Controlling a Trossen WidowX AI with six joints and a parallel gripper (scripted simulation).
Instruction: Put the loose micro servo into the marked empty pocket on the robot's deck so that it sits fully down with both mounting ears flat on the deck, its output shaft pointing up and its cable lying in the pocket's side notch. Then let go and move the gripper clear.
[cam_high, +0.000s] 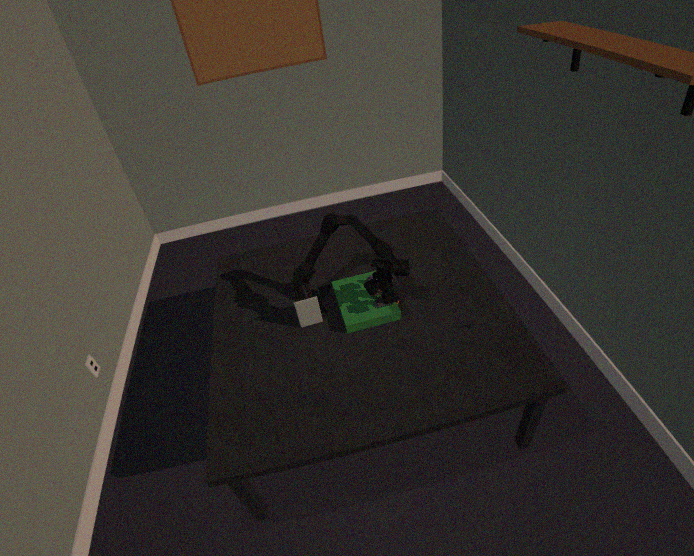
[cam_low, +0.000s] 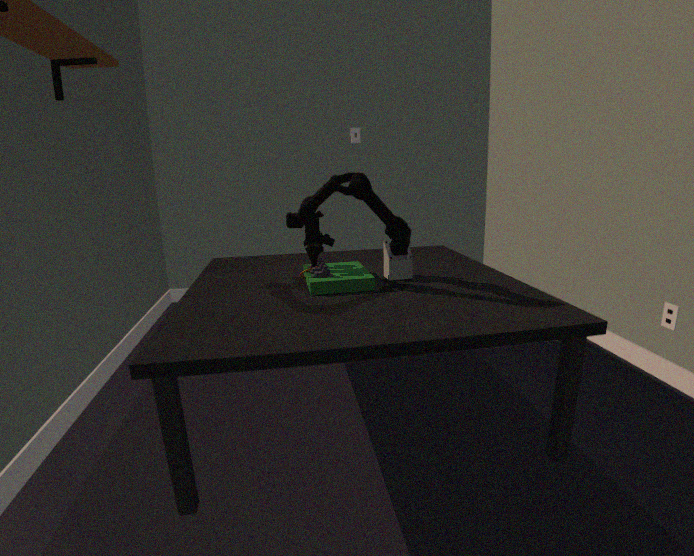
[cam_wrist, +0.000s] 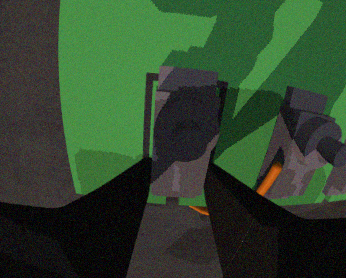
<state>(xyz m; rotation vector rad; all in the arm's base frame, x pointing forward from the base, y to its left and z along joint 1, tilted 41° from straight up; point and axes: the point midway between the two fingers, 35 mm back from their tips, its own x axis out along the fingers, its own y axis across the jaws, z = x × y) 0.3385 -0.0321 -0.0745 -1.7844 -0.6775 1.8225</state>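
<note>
The green deck lies 12 cm behind my gripper tip, 8 cm to the left of it and 3 cm below it.
</note>
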